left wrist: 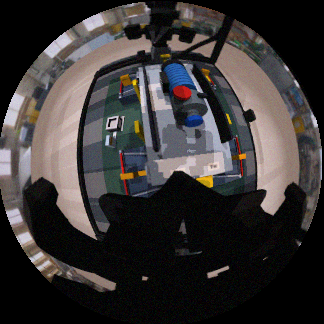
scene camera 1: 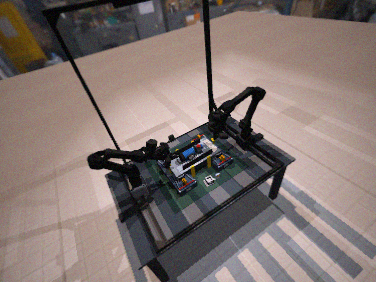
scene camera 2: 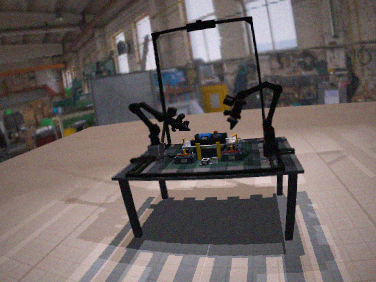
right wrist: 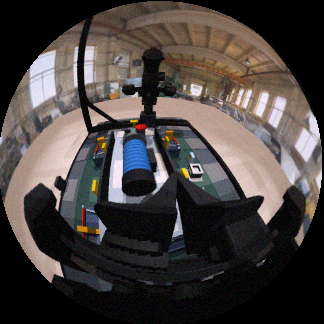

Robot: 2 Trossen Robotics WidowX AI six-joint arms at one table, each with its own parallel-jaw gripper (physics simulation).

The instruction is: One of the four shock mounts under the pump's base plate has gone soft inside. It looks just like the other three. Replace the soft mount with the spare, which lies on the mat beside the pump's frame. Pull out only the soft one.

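The pump [scene camera 1: 188, 153] [scene camera 2: 204, 137] [left wrist: 178, 75] [right wrist: 136, 155], a blue ribbed cylinder with a red knob, sits on the pale base plate [left wrist: 185, 145]. The four shock mounts cannot be made out under the plate. On the green mat beside the frame lie a white square piece with a dark centre [scene camera 1: 209, 180] [scene camera 2: 205, 161] [left wrist: 108, 123] and a small pale block [left wrist: 111, 140] [right wrist: 192, 155]; I cannot tell which is the spare. My left gripper [scene camera 2: 231, 126] [left wrist: 177, 174] is shut and empty, above the plate's right end. My right gripper [scene camera 2: 188, 129] [right wrist: 174, 176] is shut and empty, above its left end.
Dark corner trays with red bars and orange tabs, such as the front left one [scene camera 1: 185, 183] and the front right one [scene camera 1: 222, 160], stand at the frame. Yellow posts [scene camera 1: 194, 171] [scene camera 2: 198, 151] rise along its front side. A tall black gantry [scene camera 2: 159, 75] stands behind.
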